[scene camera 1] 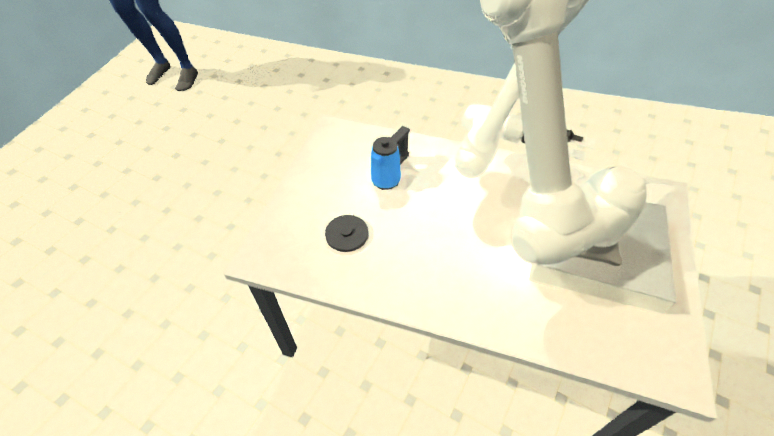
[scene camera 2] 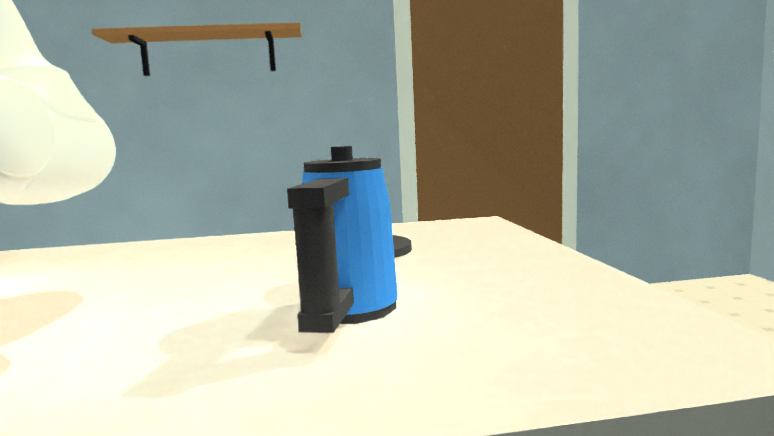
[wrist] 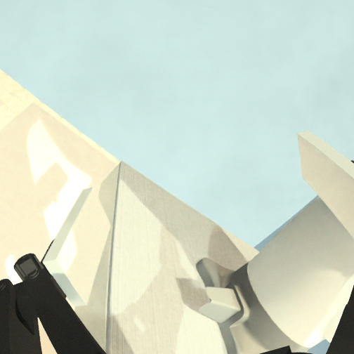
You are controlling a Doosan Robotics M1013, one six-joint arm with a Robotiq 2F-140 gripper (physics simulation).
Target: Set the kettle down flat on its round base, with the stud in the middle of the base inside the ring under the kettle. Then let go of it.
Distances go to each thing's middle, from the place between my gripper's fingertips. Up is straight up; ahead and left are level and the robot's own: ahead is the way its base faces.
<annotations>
Now: the blue kettle [scene camera 2: 342,219] 67 cm ahead of my hand, 3 cm to the left of it and 11 cm below it. From my hand the other things lie so: round dark base [scene camera 1: 346,233]: 75 cm ahead, 34 cm to the left, 20 cm below.
</annotations>
